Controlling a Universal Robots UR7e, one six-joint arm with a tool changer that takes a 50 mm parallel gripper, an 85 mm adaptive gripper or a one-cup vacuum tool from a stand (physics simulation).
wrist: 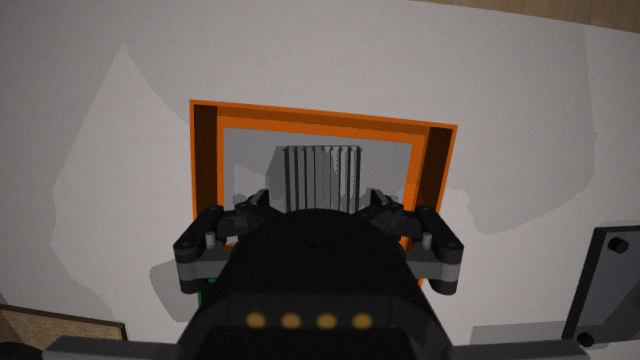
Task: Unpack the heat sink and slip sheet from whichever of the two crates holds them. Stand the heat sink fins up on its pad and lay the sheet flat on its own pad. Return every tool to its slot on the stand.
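Frame: origin at the arm's base, x left, y ahead, z down, level; metres.
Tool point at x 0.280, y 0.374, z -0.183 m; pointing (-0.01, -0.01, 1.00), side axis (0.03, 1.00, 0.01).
Observation:
Offsets run from my tool point to a thing's top centre. Level surfaces: height alone.
The heat sink {dx -0.006, dy +0.000, dz +0.160 m} [322, 175] shows in the wrist view inside the orange crate {dx +0.004, dy -0.006, dz +0.152 m} [320, 120]. Its parallel grey fins face the camera, and its near end is hidden behind the gripper body. My gripper [320, 199] is the adaptive one with linked fingers. It is open over the crate, with one fingertip to the left of the heat sink and one to the right in the view. The exact height of the fingertips above the heat sink is hard to tell. The slip sheet and the two pads cannot be made out.
A dark plate {dz +0.183 m} [615, 280] with black bolts stands at the lower right. A wooden board [75, 327] lies at the lower left, partly cut off. A bit of a green object {dx -0.138, dy -0.015, dz +0.152 m} [206, 290] shows beside the left finger linkage. The crate's walls surround the heat sink.

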